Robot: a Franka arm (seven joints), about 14 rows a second.
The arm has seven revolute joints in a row. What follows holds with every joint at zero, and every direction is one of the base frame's. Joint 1 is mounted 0.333 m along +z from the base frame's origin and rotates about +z. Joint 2 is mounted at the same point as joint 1 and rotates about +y. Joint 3 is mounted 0.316 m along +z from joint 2 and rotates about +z. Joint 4 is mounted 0.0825 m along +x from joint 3 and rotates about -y. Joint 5 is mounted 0.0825 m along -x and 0.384 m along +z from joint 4 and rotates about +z. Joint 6 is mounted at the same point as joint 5 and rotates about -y. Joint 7 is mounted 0.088 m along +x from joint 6 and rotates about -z. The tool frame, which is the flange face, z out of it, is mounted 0.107 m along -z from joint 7; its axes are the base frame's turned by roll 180, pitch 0 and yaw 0 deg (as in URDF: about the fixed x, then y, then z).
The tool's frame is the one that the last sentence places.
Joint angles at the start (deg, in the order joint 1, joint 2, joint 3, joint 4, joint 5, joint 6, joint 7): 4.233, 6.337, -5.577, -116.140, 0.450, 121.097, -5.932
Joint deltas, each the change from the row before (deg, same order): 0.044, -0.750, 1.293, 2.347, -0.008, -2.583, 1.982; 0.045, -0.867, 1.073, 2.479, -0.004, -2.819, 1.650; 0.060, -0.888, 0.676, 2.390, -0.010, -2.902, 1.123; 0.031, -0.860, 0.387, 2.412, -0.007, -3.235, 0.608; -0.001, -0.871, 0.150, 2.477, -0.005, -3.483, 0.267; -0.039, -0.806, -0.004, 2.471, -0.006, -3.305, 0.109; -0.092, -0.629, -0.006, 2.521, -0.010, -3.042, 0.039; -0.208, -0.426, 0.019, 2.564, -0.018, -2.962, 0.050; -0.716, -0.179, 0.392, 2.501, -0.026, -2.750, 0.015
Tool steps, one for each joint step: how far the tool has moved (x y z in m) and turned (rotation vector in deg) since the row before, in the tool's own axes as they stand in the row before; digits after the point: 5 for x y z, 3 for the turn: 0.00441, -0.01279, -0.02236, 0.134, 0.515, 0.630; 0.00274, -0.01093, -0.02452, 0.121, 0.525, 0.515; 0.00077, -0.00733, -0.02412, 0.083, 0.372, 0.365; -0.00101, -0.00425, -0.02369, 0.060, 0.034, 0.168; -0.00268, -0.00159, -0.02408, 0.042, -0.136, 0.095; -0.00356, 0.00032, -0.02368, 0.028, -0.028, 0.128; -0.00360, 0.00087, -0.02272, 0.016, 0.108, 0.114; -0.00369, 0.00176, -0.02113, 0.000, 0.029, 0.216; -0.00327, 0.00308, -0.01842, -0.018, -0.068, 0.319
